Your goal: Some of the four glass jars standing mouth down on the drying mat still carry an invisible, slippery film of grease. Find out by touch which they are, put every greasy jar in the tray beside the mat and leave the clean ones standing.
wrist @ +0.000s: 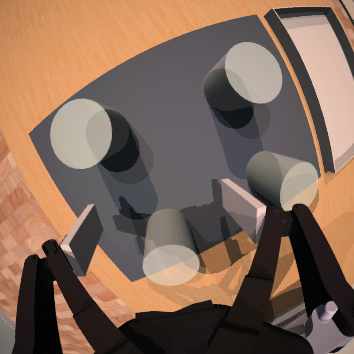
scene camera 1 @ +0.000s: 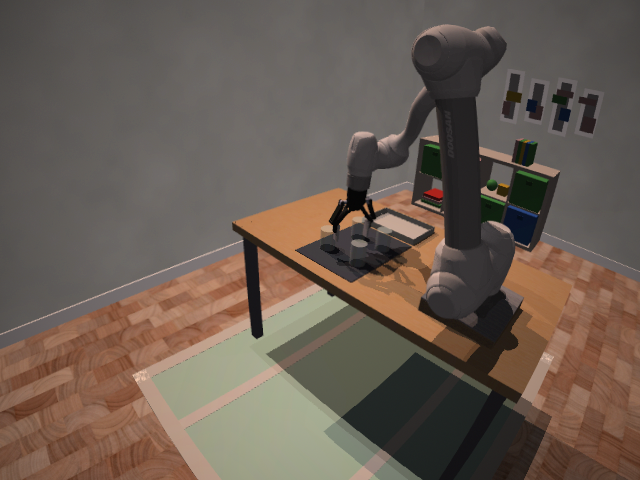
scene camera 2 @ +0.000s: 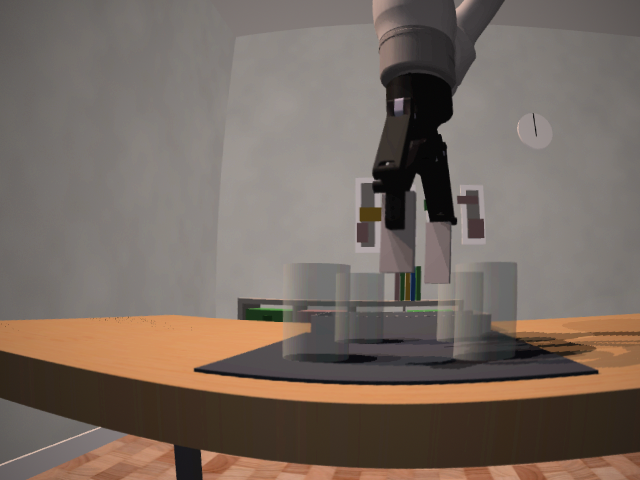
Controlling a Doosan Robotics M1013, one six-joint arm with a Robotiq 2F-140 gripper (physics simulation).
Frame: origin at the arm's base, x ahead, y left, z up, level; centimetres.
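Seen in the pictures: gripper, fingertip midpoint: (wrist: 159, 205) (scene camera 1: 350, 237) (scene camera 2: 420, 278).
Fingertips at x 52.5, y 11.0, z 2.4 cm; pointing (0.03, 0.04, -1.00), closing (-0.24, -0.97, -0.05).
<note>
Offsets run from my fingertips to a thing's top centre. Level surfaces: height alone.
Four clear glass jars stand mouth down on the dark mat {dz -7.7 cm} (scene camera 1: 314, 254) (scene camera 2: 403, 373) (wrist: 165, 100): the left jar {dx +9.5, dy +3.7, dz +1.2 cm} (scene camera 1: 327, 238) (scene camera 2: 315, 310) (wrist: 81, 133), back jar {dx +8.6, dy -13.5, dz +1.2 cm} (scene camera 1: 356, 225) (scene camera 2: 367, 310) (wrist: 253, 72), right jar {dx -4.8, dy -15.1, dz +1.2 cm} (scene camera 1: 383, 239) (scene camera 2: 445, 322) (wrist: 298, 185) and front jar {dx -6.8, dy +1.8, dz +1.2 cm} (scene camera 1: 358, 254) (scene camera 2: 491, 315) (wrist: 171, 265). No grease can be seen. The grey-rimmed tray {dx +5.1, dy -37.9, dz -5.0 cm} (scene camera 1: 415, 239) (scene camera 2: 408, 324) (wrist: 304, 82) lies beside the mat, with no jar visible in it. My gripper (scene camera 1: 351, 235) (scene camera 2: 417, 273) (wrist: 159, 205) is open and empty over the mat, its tips near jar-top height.
The mat and tray lie on a wooden table {dz -8.0 cm} (scene camera 1: 289, 222) (scene camera 2: 103, 341) (wrist: 100, 30). The arm's base (scene camera 1: 467, 310) stands on the table, to the right in scene camera 1. A low shelf unit (scene camera 1: 552, 206) stands beyond the table. The jars stand apart from each other.
</note>
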